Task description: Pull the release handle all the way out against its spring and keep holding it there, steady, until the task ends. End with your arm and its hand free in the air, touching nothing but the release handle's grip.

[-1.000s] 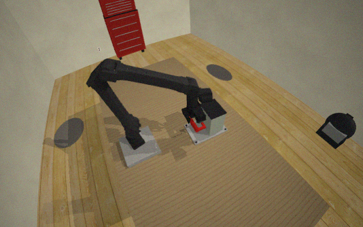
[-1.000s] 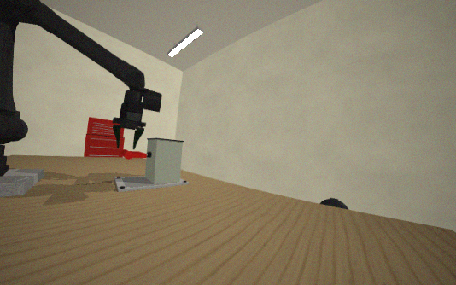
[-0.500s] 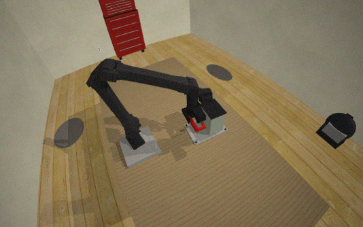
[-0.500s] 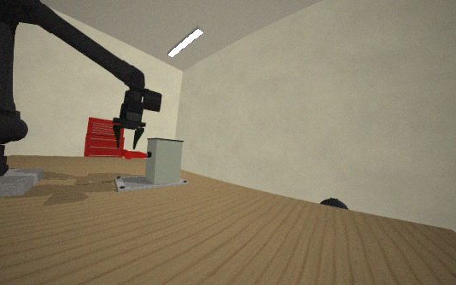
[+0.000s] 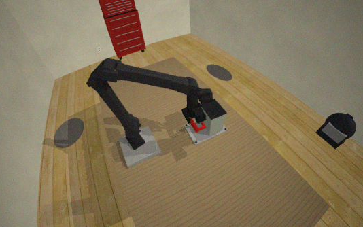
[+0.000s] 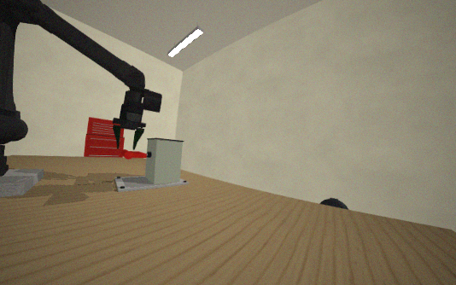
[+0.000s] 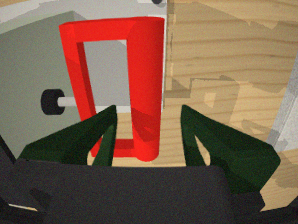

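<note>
The grey baseplate lies 9 cm ahead of my hand, 3 cm to the right of it and 12 cm below it.
</note>
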